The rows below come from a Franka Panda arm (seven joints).
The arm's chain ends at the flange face. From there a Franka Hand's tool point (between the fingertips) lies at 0.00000 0.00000 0.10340 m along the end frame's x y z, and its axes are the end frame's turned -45 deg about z.
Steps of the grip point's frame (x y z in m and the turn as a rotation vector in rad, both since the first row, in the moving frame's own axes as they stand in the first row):
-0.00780, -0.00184, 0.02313, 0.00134, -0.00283, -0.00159
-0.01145, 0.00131, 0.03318, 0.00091, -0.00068, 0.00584
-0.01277, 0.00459, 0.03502, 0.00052, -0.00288, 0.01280
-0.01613, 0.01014, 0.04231, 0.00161, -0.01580, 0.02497
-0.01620, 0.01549, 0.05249, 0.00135, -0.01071, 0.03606
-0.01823, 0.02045, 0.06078, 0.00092, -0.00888, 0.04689
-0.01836, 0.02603, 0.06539, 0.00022, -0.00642, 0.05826
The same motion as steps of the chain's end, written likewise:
-0.00651, 0.00411, 0.02313, -0.00105, -0.00295, -0.00159
-0.00705, 0.00904, 0.03318, 0.00016, -0.00112, 0.00584
-0.00553, 0.01210, 0.03502, -0.00167, -0.00240, 0.01280
-0.00295, 0.01755, 0.04232, -0.01003, -0.01231, 0.02497
0.00039, 0.02174, 0.05250, -0.00662, -0.00853, 0.03606
0.00230, 0.02679, 0.06078, -0.00563, -0.00693, 0.04689
0.00592, 0.03095, 0.06539, -0.00438, -0.00470, 0.05826

